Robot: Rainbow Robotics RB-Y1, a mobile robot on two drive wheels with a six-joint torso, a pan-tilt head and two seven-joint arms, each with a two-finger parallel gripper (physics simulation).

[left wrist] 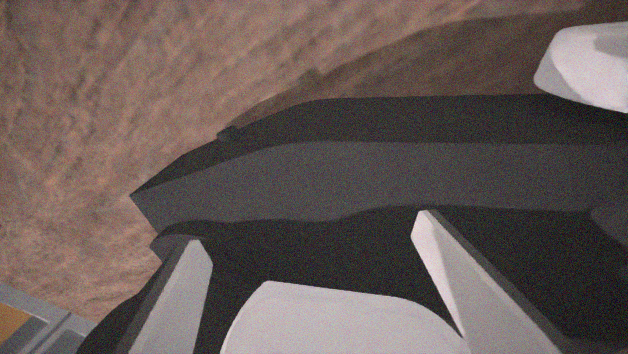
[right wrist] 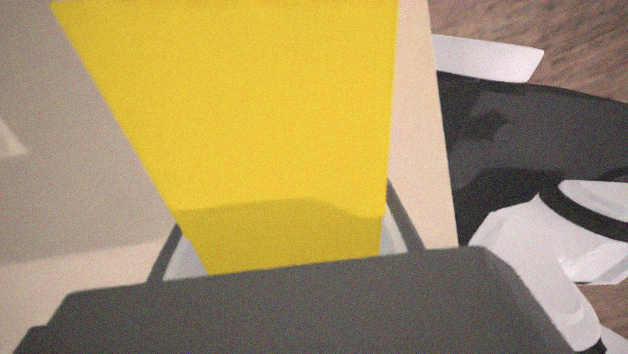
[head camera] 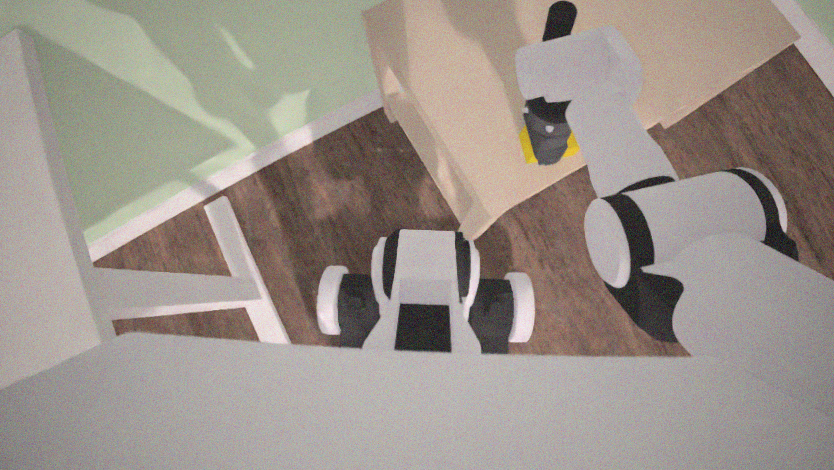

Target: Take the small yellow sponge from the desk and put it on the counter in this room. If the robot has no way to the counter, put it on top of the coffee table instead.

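Frame: origin at the robot's base, x ahead, y left, z up, level; centimetres.
Seen in the pictures: left gripper, fingertip midpoint: (left wrist: pixel 313 237); right gripper, fingertip midpoint: (right wrist: pixel 291 171) (head camera: pixel 538 146).
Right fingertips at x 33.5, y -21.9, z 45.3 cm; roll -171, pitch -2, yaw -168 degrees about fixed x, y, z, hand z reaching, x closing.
A point is followed by its place in that frame.
The small yellow sponge (head camera: pixel 528 147) @(z 48.3, x 31.9, y -18.9 cm) (right wrist: pixel 260 110) @(z 49.6, x 34.7, y -26.2 cm) is between the fingers of my right gripper (head camera: pixel 549 158) @(z 45.3, x 33.5, y -21.9 cm) (right wrist: pixel 291 171) @(z 45.3, x 33.5, y -21.9 cm), which is shut on it. In the head camera the sponge shows on both sides of the dark gripper, over the near edge of a tan wooden piece of furniture (head camera: pixel 712 58) @(z 45.1, x 57.5, y -63.5 cm) (right wrist: pixel 415 125) @(z 45.1, x 27.8, y -24.6 cm). Whether sponge and furniture touch cannot be told. Whether this furniture is the desk, the counter or the coffee table is also unclear. My left gripper (left wrist: pixel 313 237) @(z 26.7, x -29.3, y 22.5 cm) is open and empty, with its fingers wide apart in front of my dark base.
A pale panel (head camera: pixel 40 233) stands at the left of the head view, with a white leg frame (head camera: pixel 250 291) @(z 8.3, x 1.0, y 53.9 cm) beside it. A green wall (head camera: pixel 145 87) @(z 49.7, x 44.0, y 61.3 cm) with a white baseboard runs behind. My wheeled base (head camera: pixel 428 262) is near the tan furniture's corner. A grey-framed object (left wrist: pixel 37 300) @(z 1.2, x -225.5, y -102.8 cm) shows at the left wrist view's lower left.
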